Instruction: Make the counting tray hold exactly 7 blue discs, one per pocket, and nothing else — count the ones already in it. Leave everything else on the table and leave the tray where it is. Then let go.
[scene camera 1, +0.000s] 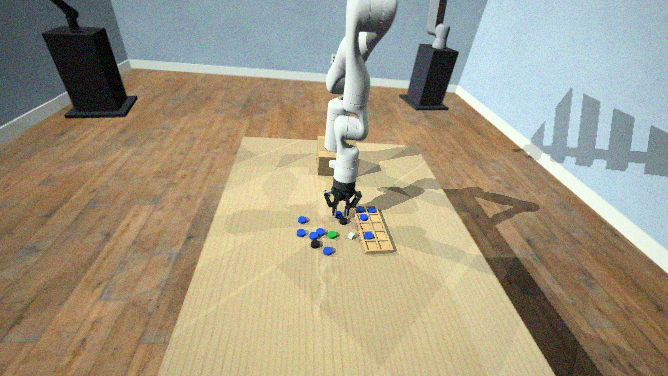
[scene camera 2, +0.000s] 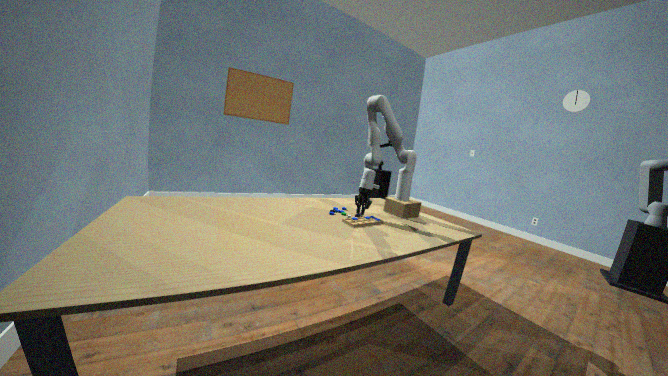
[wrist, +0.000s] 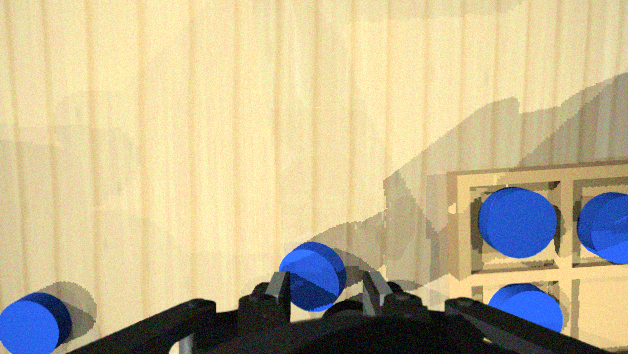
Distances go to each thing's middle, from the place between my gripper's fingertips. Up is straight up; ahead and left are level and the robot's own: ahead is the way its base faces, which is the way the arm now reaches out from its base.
Right now the wooden counting tray (scene camera 1: 380, 243) is 9 cm to the left of my hand and 7 cm ahead of it.
